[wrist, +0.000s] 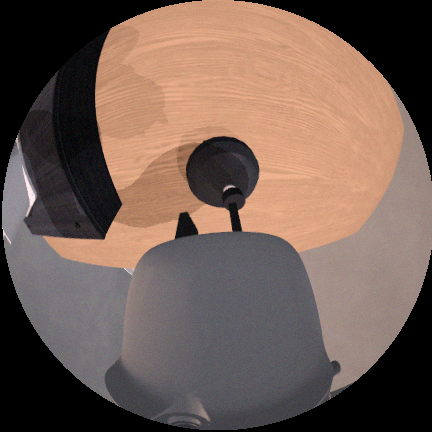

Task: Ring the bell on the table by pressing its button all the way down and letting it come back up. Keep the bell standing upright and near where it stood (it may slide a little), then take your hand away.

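Frame: origin at the arm's base, x left, y back, z up, level; millimetres.
Seen in the pictures: end effector, tool point: (211, 231).
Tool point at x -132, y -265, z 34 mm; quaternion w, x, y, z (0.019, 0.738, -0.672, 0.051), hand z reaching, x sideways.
A point is followed by its place in that frame.
The dark bell (215, 162) {z -29, x -120, y -278 mm} stands upright on the wooden table, a little above the middle of the wrist view. Its small button (233, 198) {z -1, x -140, y -286 mm} shows at the dome's lower right, with a short pale band at the stem. My gripper (209, 209) {z 34, x -132, y -265 mm} is open, with its two black fingers apart and no object between them. The right finger's tip overlaps the lower edge of the button in the view. Whether it touches the button cannot be told. The left finger's tip is below and left of the bell. The grey gripper body hides the area below the fingers.
The wooden table (300, 100) {z -67, x -59, y -392 mm} extends around the bell, with its edge at the right and bottom. A thick dark base board (77, 125) {z -34, x -40, y -158 mm} stands on the table at the left. Shadows fall on the wood between the board and the bell. Grey floor (370, 280) shows beyond the table.
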